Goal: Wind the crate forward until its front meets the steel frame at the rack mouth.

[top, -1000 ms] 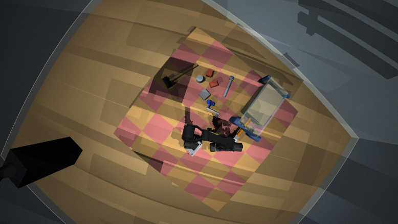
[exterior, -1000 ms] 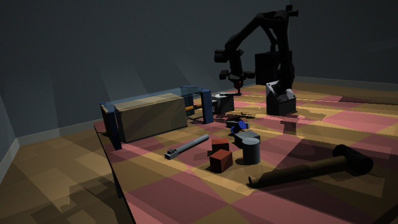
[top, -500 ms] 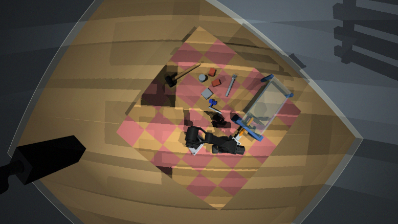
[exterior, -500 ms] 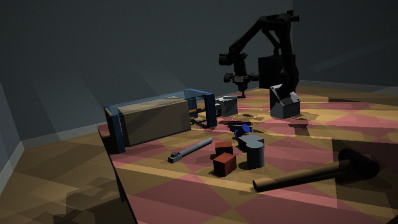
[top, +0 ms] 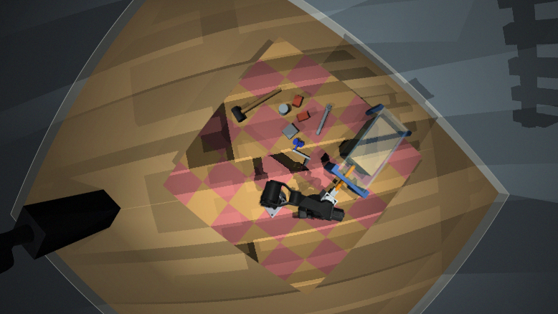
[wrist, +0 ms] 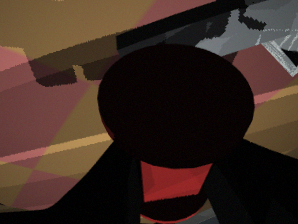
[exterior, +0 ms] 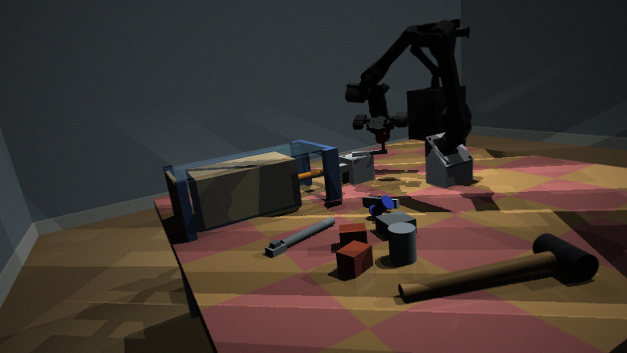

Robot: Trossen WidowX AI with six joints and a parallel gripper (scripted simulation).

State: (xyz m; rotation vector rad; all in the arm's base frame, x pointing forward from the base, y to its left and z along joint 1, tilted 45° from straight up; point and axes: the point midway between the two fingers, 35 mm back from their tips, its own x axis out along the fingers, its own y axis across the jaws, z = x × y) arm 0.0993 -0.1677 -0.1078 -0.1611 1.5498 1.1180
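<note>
Now: gripper tip 40 mm short of the grey crank arm, 30 mm above it and 10 mm to the left of it. From my gripper tip the other things lie so: grey winch 100 mm below, 80 mm ahead, 50 mm to the right; then blue-knobbed winch handle 270 mm to the left, 220 mm ahead, 110 mm below; then red knob 10 mm to the left, 10 mm ahead.
</note>
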